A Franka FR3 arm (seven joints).
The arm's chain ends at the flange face. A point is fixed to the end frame.
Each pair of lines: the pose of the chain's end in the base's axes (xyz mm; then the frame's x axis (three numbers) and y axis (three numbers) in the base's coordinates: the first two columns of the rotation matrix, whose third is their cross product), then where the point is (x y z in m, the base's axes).
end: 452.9, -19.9, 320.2, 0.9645, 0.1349, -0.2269, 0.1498, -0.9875, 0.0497
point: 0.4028 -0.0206 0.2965
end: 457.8, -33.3, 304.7, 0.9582, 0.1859, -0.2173, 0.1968, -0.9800, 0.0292
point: 0.4080 -0.0359 0.2806
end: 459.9, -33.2, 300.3, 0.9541, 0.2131, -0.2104, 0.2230, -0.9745, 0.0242
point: 0.4103 -0.0369 0.2759
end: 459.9, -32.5, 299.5, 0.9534, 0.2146, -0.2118, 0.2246, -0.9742, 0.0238
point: 0.4103 -0.0363 0.2752
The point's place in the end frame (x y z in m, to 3 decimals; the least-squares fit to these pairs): -0.043 -0.008 0.034
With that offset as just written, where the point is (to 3 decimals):
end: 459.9, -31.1, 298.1, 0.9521, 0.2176, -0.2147, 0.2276, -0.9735, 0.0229
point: 0.410 -0.035 0.274
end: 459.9, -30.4, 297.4, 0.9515, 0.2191, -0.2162, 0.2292, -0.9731, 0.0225
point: 0.410 -0.034 0.273
